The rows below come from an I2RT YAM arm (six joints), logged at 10 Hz.
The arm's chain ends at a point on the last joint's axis. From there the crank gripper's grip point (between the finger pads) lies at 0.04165 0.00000 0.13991 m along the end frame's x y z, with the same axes.
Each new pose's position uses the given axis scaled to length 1; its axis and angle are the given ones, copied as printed.
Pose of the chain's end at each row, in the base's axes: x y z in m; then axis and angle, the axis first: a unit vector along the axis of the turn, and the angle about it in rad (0 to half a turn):
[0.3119, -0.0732, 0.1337, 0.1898, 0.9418, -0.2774, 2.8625]
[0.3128, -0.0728, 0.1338, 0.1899, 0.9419, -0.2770, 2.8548]
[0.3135, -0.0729, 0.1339, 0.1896, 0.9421, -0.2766, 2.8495]
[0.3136, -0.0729, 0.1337, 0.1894, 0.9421, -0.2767, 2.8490]
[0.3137, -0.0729, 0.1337, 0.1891, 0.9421, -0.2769, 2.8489]
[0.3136, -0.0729, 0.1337, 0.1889, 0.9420, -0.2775, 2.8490]
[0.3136, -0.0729, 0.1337, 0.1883, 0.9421, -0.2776, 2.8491]
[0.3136, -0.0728, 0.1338, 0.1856, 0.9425, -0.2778, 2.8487]
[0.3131, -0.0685, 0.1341, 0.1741, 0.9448, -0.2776, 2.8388]
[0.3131, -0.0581, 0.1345, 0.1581, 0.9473, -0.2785, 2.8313]
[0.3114, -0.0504, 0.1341, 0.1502, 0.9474, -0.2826, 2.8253]
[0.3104, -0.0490, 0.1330, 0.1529, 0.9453, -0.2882, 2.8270]
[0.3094, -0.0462, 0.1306, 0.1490, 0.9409, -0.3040, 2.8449]
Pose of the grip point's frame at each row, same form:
[0.2967, -0.1408, 0.0052, 0.1898, 0.9418, -0.2774, 2.8625]
[0.2987, -0.1405, 0.0052, 0.1899, 0.9419, -0.2770, 2.8548]
[0.3001, -0.1407, 0.0053, 0.1896, 0.9421, -0.2766, 2.8495]
[0.3003, -0.1407, 0.0051, 0.1894, 0.9421, -0.2767, 2.8490]
[0.3004, -0.1408, 0.0051, 0.1891, 0.9421, -0.2769, 2.8489]
[0.3003, -0.1409, 0.0052, 0.1889, 0.9420, -0.2775, 2.8490]
[0.3003, -0.1410, 0.0053, 0.1883, 0.9421, -0.2776, 2.8491]
[0.3005, -0.1411, 0.0054, 0.1856, 0.9425, -0.2778, 2.8487]
[0.3020, -0.1375, 0.0060, 0.1741, 0.9448, -0.2776, 2.8388]
[0.3039, -0.1283, 0.0068, 0.1581, 0.9473, -0.2785, 2.8313]
[0.3033, -0.1221, 0.0072, 0.1502, 0.9474, -0.2826, 2.8253]
[0.3016, -0.1219, 0.0069, 0.1529, 0.9453, -0.2882, 2.8270]
[0.2975, -0.1229, 0.0070, 0.1490, 0.9409, -0.3040, 2.8449]

